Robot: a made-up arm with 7 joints. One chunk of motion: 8 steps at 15 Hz.
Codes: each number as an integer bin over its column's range. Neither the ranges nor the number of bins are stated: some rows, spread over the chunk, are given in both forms.
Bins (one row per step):
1: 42 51 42 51 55 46
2: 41 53 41 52 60 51
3: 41 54 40 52 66 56
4: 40 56 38 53 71 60
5: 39 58 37 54 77 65
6: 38 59 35 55 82 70
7: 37 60 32 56 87 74
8: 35 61 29 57 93 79
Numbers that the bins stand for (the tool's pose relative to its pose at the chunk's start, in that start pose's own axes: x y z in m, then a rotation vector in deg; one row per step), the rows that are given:
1: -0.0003 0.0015 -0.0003 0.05 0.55 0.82
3: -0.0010 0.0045 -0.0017 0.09 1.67 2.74
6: -0.0031 0.0096 -0.0053 0.21 3.29 5.43
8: -0.0053 0.0116 -0.0095 0.30 4.41 7.16
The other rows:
2: -0.0010 0.0035 -0.0010 0.09 1.06 1.78
4: -0.0017 0.0066 -0.0031 0.13 2.18 3.51
5: -0.0024 0.0086 -0.0038 0.17 2.79 4.47
7: -0.0038 0.0106 -0.0074 0.26 3.80 6.20

